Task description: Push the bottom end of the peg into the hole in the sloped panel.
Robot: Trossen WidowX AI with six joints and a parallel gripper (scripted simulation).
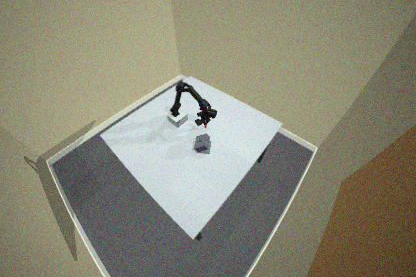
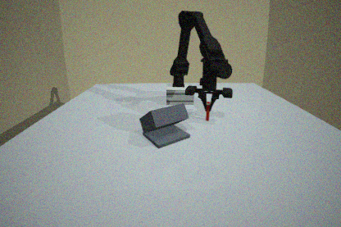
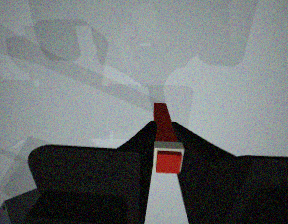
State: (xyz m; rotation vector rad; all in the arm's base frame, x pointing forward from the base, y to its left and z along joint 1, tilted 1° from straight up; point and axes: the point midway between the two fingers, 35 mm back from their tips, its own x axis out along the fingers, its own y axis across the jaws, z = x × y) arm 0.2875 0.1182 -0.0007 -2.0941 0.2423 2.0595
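The grey sloped panel is 13 cm ahead of my gripper tip, 18 cm to the right of it and 2 cm above it. Round my gripper tip: red square peg: 2 cm above.
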